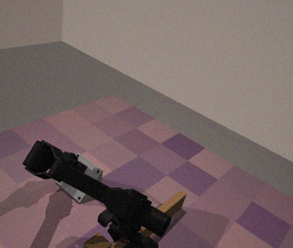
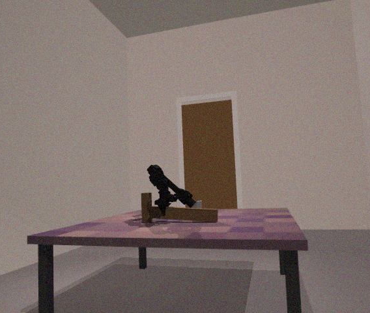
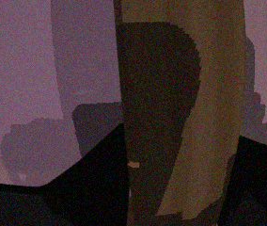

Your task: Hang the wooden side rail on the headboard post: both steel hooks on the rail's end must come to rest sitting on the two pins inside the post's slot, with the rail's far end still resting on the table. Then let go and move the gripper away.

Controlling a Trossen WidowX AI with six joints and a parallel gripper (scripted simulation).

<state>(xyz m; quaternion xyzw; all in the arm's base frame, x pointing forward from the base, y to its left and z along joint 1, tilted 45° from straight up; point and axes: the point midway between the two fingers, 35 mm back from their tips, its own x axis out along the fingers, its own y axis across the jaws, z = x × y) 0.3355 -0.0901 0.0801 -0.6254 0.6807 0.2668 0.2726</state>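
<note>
Right now my gripper tip is 1 cm past the upright headboard post, 12 cm to the left of it and 5 cm below it.
</note>
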